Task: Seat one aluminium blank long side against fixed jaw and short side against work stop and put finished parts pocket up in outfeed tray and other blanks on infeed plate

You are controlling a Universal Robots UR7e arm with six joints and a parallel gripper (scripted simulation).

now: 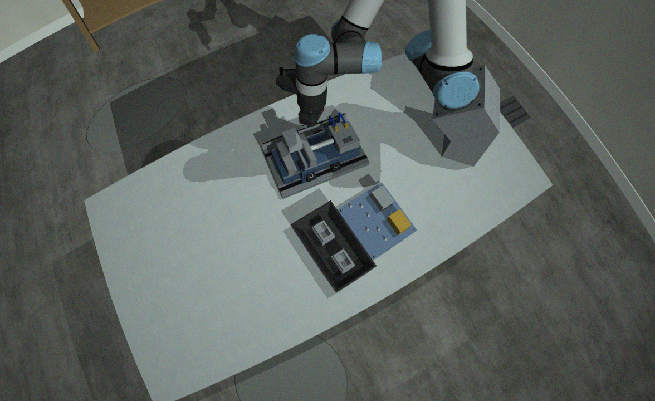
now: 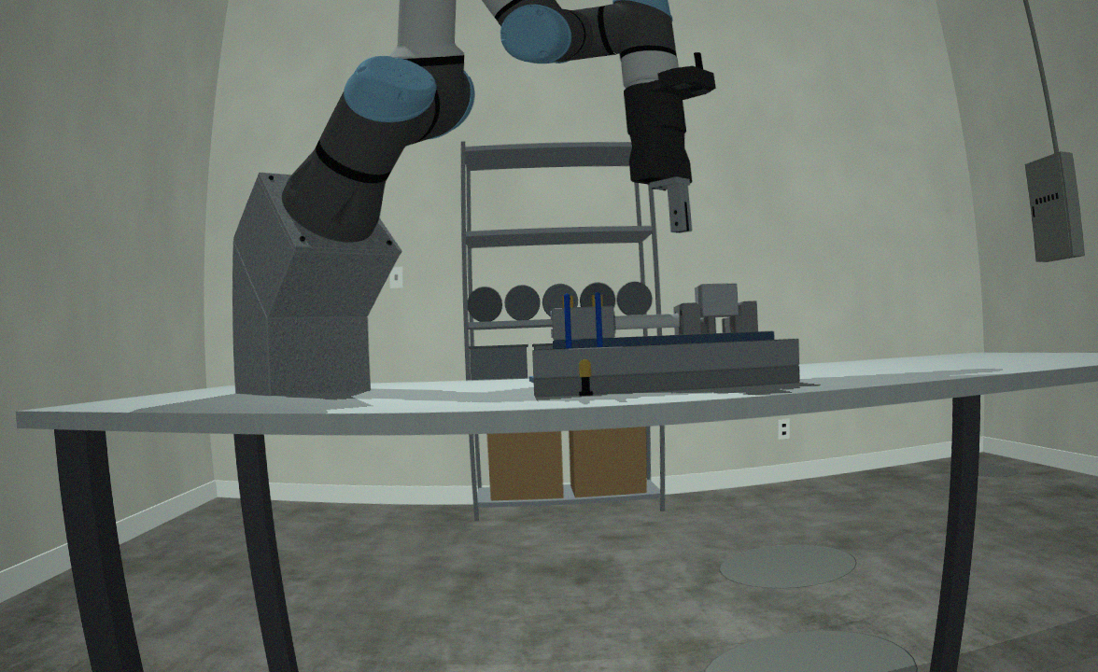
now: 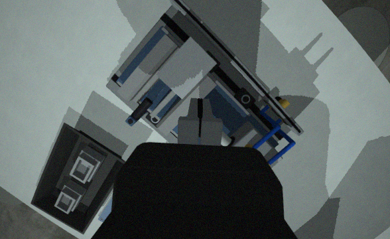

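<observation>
Now: hand 4 cm past the piston rod, 3 cm to the right of it and 12 cm above it. Round my hand: fixed jaw 8 cm ahead, 2 cm to the left, 12 cm below; then vise 2 cm behind, 3 cm to the left, 16 cm below; then hose block 12 cm behind, 4 cm to the left, 12 cm below.
</observation>
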